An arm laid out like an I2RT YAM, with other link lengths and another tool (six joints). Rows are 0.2 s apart.
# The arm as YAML. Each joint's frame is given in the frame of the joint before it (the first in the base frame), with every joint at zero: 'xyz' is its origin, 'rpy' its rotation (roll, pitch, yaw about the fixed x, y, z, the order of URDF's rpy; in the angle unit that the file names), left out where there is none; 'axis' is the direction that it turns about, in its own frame. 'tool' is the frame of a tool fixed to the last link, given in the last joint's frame.
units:
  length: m
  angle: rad
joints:
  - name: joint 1
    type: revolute
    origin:
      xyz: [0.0, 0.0, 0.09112]
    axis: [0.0, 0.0, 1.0]
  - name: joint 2
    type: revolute
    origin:
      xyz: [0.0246, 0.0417, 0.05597]
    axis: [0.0, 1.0, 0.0]
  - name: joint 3
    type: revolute
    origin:
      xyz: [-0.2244, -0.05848, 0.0]
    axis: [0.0, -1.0, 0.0]
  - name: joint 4
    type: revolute
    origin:
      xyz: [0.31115, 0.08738, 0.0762]
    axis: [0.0, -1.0, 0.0]
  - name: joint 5
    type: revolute
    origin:
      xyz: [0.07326, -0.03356, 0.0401]
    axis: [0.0, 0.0, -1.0]
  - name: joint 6
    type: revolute
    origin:
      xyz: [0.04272, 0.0, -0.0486]
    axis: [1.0, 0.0, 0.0]
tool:
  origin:
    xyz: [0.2, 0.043, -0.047]
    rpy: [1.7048, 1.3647, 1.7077]
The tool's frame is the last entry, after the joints.
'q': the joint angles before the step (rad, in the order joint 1, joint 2, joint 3, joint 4, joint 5, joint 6). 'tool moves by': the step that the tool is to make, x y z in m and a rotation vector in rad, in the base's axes. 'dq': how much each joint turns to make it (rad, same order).
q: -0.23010, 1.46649, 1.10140, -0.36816, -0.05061, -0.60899
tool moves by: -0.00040, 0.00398, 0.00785, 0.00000, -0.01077, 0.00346
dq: 0.00766, -0.01989, 0.00000, -0.00916, 0.00153, 0.00460
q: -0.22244, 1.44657, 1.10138, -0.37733, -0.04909, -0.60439
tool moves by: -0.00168, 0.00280, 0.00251, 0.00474, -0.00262, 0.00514
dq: 0.00156, -0.01231, -0.00457, -0.00615, -0.00613, 0.00154
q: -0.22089, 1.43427, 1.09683, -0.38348, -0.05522, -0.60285
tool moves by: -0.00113, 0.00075, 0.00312, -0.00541, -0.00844, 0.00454
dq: 0.00154, -0.01684, -0.01070, 0.00302, -0.00001, -0.00457
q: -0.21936, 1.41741, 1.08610, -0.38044, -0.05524, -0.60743
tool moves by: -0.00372, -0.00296, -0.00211, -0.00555, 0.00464, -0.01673
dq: -0.00001, -0.01075, -0.01381, 0.00003, 0.01685, 0.00609
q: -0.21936, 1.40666, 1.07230, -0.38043, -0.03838, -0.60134
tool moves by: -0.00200, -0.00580, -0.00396, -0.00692, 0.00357, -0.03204
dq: -0.00001, -0.00152, -0.01228, 0.00915, 0.02912, 0.01534
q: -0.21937, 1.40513, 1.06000, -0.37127, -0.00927, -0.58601
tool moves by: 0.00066, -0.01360, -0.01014, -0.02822, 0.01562, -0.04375
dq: -0.00151, 0.03064, 0.00154, 0.01994, 0.05216, 0.00464
